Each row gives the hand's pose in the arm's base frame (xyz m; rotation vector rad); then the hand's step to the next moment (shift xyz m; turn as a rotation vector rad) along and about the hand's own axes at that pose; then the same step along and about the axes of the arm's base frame.
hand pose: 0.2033 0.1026 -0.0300 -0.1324 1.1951 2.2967
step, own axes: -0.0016 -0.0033 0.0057 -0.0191 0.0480 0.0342
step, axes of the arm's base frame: 0.0039 0.0053 0.0015 -0.0027 -0.0032 0.0618
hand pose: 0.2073 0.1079 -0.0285 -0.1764 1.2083 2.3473
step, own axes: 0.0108 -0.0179 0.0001 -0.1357 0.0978 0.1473
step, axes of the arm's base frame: -0.0008 0.0127 -0.0165 0.0870 0.0197 0.2043
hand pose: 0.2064 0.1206 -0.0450 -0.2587 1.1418 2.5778
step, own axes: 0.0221 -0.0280 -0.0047 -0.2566 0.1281 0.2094
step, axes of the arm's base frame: -0.0107 0.0188 -0.0287 0.1871 0.0217 0.3010
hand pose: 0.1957 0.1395 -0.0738 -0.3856 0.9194 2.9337
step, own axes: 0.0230 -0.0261 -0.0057 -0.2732 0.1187 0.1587
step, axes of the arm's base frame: -0.0180 0.0175 -0.0248 0.2155 0.0013 0.2597
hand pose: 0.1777 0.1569 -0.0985 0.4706 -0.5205 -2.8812
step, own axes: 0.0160 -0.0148 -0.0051 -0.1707 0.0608 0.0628
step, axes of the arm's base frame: -0.0149 0.0085 -0.0144 0.1454 0.0019 0.1251
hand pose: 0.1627 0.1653 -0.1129 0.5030 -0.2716 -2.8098
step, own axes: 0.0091 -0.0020 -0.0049 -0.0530 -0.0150 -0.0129
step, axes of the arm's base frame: -0.0069 -0.0015 -0.0078 0.0490 0.0282 0.0012
